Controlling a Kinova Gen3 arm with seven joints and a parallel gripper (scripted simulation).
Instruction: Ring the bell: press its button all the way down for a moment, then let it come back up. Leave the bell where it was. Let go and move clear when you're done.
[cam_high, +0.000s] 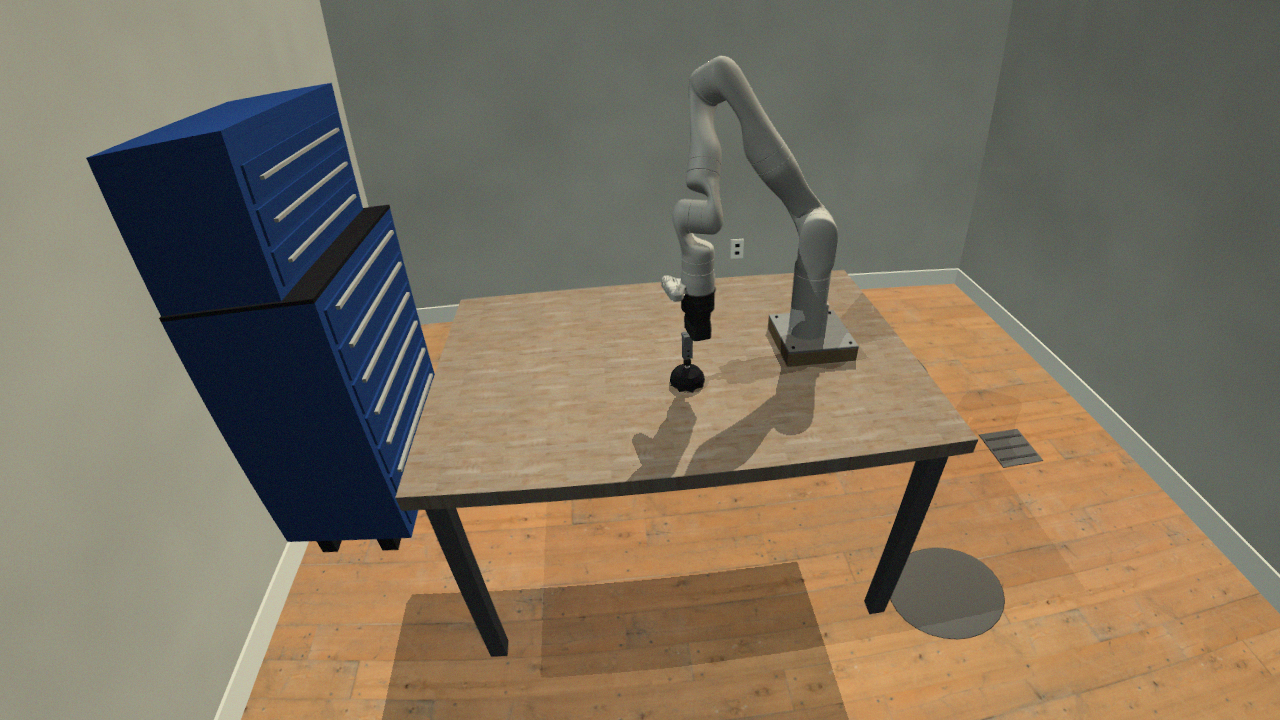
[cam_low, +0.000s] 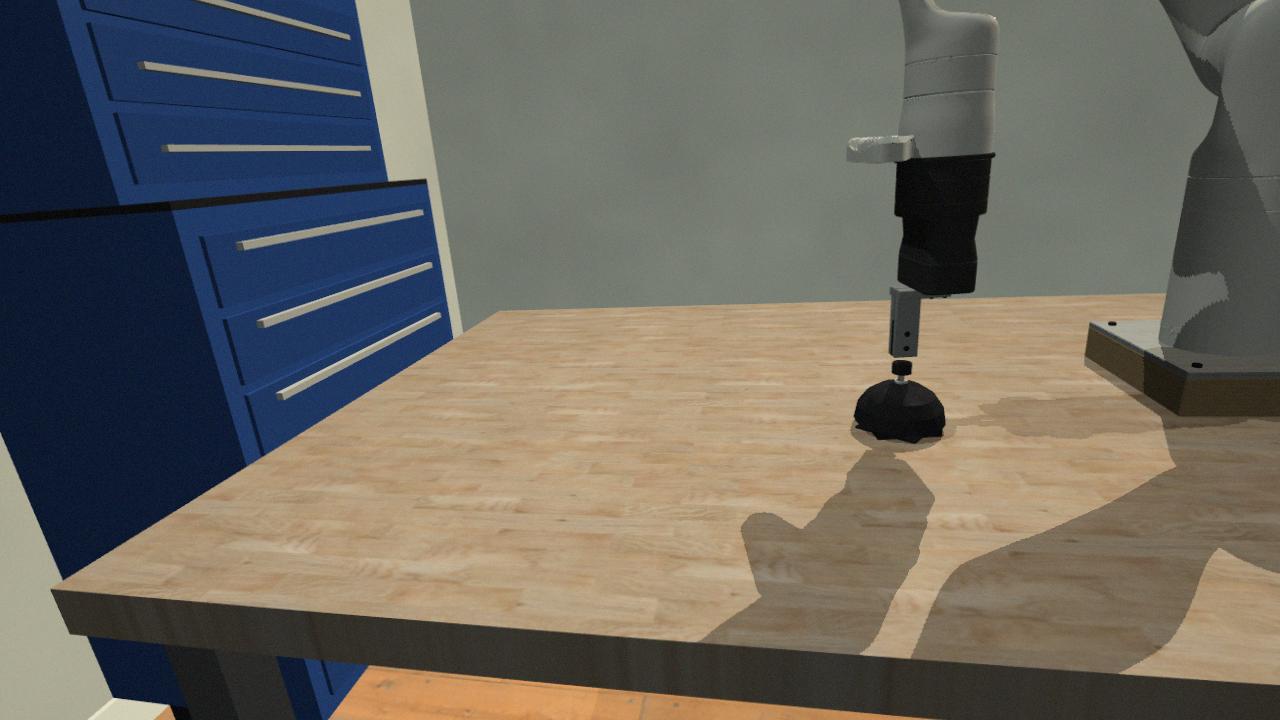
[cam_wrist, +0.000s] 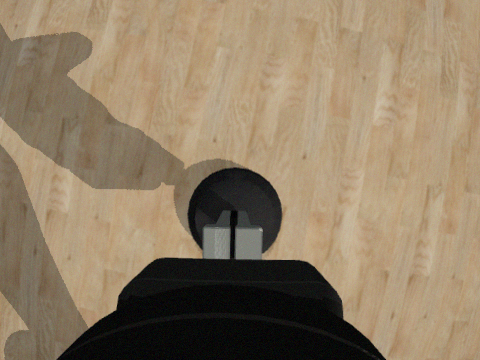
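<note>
My hand is 4 cm above the bell button. Also, from my hand: black dome bell: 5 cm below.
</note>
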